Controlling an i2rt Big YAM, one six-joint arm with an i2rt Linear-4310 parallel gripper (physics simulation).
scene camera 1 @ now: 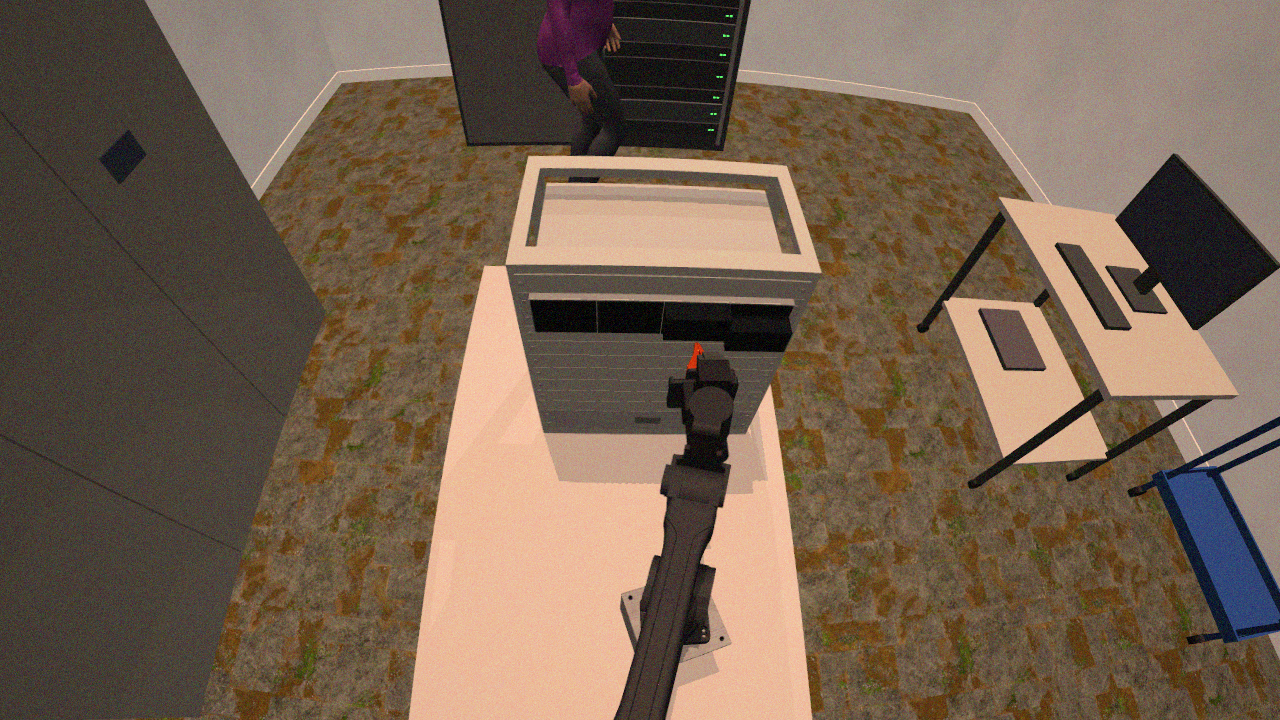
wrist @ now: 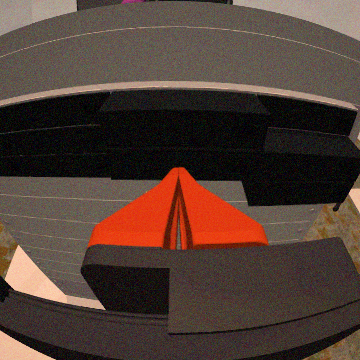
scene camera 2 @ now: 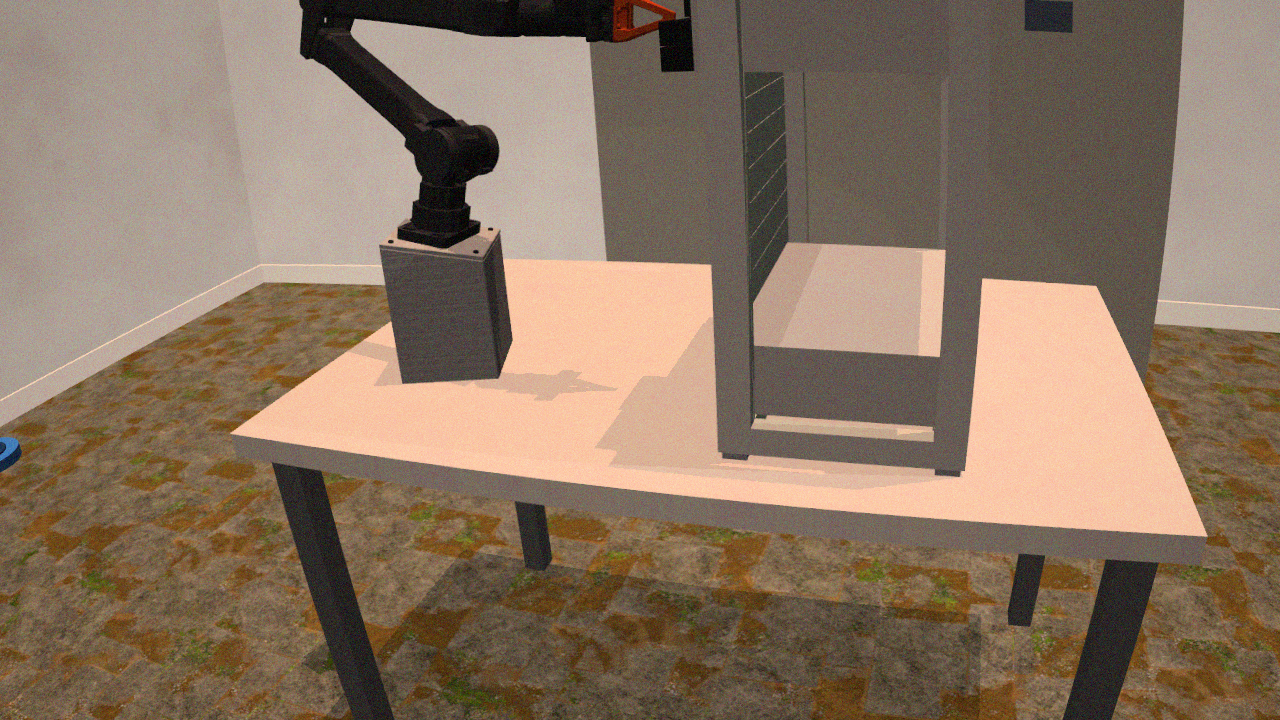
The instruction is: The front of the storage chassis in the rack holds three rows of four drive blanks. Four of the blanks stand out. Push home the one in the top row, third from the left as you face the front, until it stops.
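Places are measured from the arm's base along level axes (x right, y ahead, z up), in millimetres.
Pixels of known places: gripper, fingertip midpoint: point(scene camera 1: 696, 345) point(wrist: 178, 176) point(scene camera 2: 675, 17); arm's base, origin of the base link: point(scene camera 2: 439, 234).
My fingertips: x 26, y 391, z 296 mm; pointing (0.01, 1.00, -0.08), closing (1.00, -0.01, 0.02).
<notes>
Ahead of a thing's pixels: the offset from my fingertips to its top centre. Level surfaces: height alone.
The grey rack @[dx -49, dy +219, dz +96 mm] point(scene camera 1: 664, 261) point(scene camera 2: 731, 268) point(wrist: 180, 55) holds the chassis with black drive blanks across its front. The top-row blank third from the left point(scene camera 1: 696, 311) point(wrist: 182, 129) stands out from its neighbours to the left; its top face shows. A blank block in the fourth column @[dx +115, dy +86, dz +0 mm] point(scene camera 1: 757, 334) point(scene camera 2: 676, 44) point(wrist: 300, 175) stands out lower down, below a recessed top blank @[dx +115, dy +122, dz +28 mm] point(wrist: 310, 117). My gripper point(scene camera 1: 698, 346) point(scene camera 2: 674, 14) point(wrist: 178, 176) is shut and empty. In the wrist view, its orange tips overlap the lower edge of the third column; contact is unclear.
Flat panels point(wrist: 55, 192) fill the rack below the chassis. The rack stands on the table @[dz -501 mm] point(scene camera 1: 537, 555) point(scene camera 2: 572, 313). A person in purple point(scene camera 1: 577, 35) is behind the rack. A desk point(scene camera 1: 1136, 331) and blue cart point(scene camera 1: 1221, 546) stand to the right.
</notes>
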